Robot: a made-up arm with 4 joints. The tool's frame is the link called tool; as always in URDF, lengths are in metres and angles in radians. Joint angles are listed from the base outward. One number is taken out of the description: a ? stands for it. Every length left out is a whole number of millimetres.
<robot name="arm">
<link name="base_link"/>
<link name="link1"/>
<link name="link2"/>
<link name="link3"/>
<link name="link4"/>
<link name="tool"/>
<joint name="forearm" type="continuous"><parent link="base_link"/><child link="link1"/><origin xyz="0.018 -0.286 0.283" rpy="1.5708 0.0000 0.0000"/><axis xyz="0 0 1"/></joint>
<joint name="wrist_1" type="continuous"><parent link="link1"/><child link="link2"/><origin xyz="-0.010 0.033 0.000" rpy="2.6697 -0.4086 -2.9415"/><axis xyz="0 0 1"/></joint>
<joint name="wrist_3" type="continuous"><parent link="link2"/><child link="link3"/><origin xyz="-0.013 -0.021 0.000" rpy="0.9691 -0.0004 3.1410"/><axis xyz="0 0 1"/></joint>
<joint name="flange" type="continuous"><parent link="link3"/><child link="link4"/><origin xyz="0.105 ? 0.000" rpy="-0.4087 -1.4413 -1.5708"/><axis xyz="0 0 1"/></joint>
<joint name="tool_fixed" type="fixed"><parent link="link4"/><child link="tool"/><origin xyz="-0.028 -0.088 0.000" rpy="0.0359 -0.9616 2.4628"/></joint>
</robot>
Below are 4 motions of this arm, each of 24 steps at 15 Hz.
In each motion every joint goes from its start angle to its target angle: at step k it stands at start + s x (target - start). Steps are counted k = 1, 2, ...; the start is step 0. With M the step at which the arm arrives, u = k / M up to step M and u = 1 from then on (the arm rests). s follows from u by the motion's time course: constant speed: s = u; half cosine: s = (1 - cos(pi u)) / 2; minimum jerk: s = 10 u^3 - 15 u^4 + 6 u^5.
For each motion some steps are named. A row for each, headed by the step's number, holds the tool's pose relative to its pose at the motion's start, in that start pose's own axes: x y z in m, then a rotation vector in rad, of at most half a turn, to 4 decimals.
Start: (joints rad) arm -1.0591 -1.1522 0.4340 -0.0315
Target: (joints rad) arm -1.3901 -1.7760 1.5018 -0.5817
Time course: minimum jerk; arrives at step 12
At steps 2, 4, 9, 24:
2: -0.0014 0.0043 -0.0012 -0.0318 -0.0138 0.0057
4: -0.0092 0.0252 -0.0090 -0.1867 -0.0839 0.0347
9: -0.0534 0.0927 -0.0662 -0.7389 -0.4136 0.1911
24: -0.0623 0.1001 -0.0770 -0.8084 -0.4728 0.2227

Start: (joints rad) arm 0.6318 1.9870 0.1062 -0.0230
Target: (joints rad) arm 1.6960 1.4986 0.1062 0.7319
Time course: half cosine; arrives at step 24
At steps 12, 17, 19, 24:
12: 0.0341 -0.1236 -0.0405 0.1633 0.2469 -0.4768
17: 0.0141 -0.1944 -0.0579 0.2374 0.3265 -0.7885
19: 0.0031 -0.2130 -0.0609 0.2530 0.3407 -0.8846
24: -0.0111 -0.2318 -0.0628 0.2660 0.3514 -0.9925

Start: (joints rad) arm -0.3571 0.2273 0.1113 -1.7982
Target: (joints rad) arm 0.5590 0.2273 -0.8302 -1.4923
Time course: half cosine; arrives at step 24
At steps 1, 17, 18, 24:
1: 0.0001 0.0007 -0.0009 -0.0046 0.0023 0.0013
17: 0.0112 -0.0026 -0.2034 -0.7338 0.6509 -0.0210
18: 0.0101 -0.0107 -0.2142 -0.7664 0.7007 -0.0420
24: 0.0047 -0.0387 -0.2428 -0.8523 0.8515 -0.1191

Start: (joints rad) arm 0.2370 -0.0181 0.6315 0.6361
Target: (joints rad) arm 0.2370 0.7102 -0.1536 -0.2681
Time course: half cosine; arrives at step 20
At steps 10, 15, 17, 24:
10: 0.0279 -0.0210 -0.0183 -0.0205 0.0299 -0.2762
15: 0.0500 -0.0301 -0.0494 -0.0623 0.1712 -0.4316
17: 0.0551 -0.0309 -0.0602 -0.0814 0.2210 -0.4621
24: 0.0578 -0.0309 -0.0670 -0.0947 0.2525 -0.4779

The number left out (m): 0.150
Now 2 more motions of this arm.
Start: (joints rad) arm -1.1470 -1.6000 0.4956 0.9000
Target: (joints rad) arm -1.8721 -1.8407 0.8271 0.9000
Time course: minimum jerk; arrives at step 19
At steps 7, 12, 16, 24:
7: 0.0084 0.0037 -0.0151 0.0855 0.0882 0.1115
12: 0.0165 0.0180 -0.0400 0.2392 0.2320 0.3271
16: 0.0169 0.0279 -0.0503 0.3164 0.2961 0.4421
24: 0.0168 0.0293 -0.0515 0.3266 0.3041 0.4575

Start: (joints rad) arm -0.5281 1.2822 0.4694 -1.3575
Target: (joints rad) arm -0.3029 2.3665 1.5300 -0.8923
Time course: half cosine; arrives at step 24
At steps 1, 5, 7, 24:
1: -0.0008 -0.0004 0.0016 0.0062 -0.0056 0.0019
5: -0.0214 -0.0128 0.0366 0.1513 -0.1344 0.0455
7: -0.0430 -0.0295 0.0646 0.2877 -0.2527 0.0848
24: -0.2192 -0.2605 0.0551 1.4698 -1.2627 0.2397

